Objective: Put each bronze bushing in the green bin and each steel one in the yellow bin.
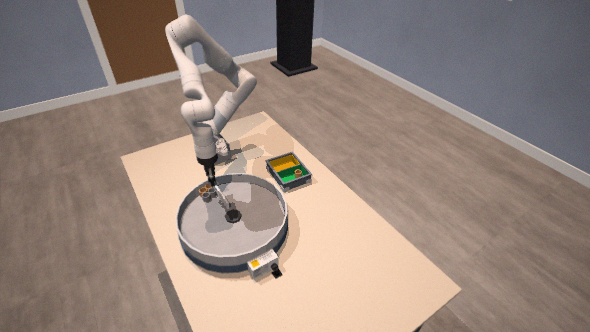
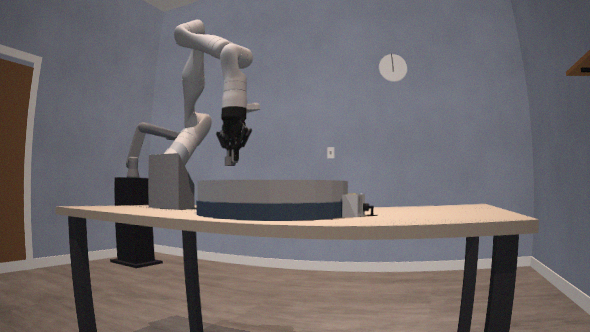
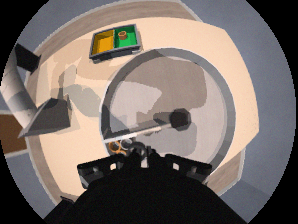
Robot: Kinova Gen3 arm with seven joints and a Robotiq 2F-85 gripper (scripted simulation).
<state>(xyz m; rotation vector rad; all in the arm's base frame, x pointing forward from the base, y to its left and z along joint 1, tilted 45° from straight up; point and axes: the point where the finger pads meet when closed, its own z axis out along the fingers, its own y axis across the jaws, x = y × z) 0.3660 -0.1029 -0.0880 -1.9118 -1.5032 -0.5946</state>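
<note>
Right now my hand is 37 cm to the right of the bin, 14 cm above it and 3 cm past it. Also, from my hand: grey turntable: 11 cm below, 11 cm ahead, 3 cm to the left.
</note>
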